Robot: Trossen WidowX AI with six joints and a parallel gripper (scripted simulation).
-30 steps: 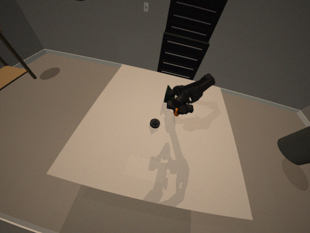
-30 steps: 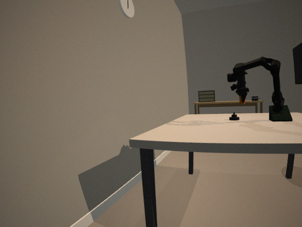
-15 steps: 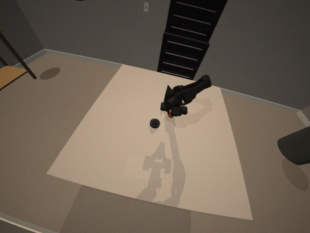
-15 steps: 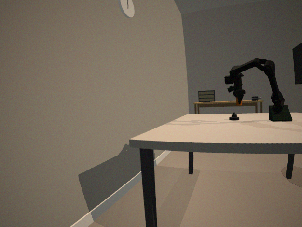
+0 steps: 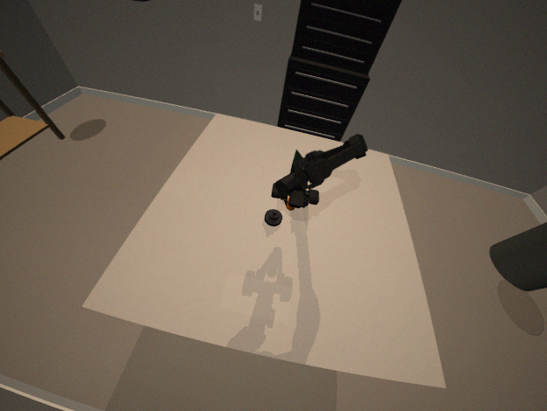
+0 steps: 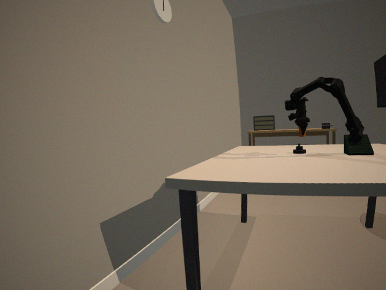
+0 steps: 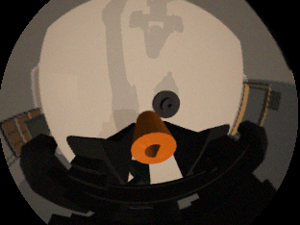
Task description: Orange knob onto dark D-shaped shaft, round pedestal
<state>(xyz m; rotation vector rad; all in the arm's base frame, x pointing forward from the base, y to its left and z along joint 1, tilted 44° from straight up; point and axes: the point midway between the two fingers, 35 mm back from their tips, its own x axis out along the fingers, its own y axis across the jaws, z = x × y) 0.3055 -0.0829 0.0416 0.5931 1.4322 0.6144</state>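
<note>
Now: the dark round pedestal 1 cm ahead of my gripper tip, 6 cm to the right of it and 9 cm below it. From my gripper tip the other things lie so: orange knob: 2 cm above.
</note>
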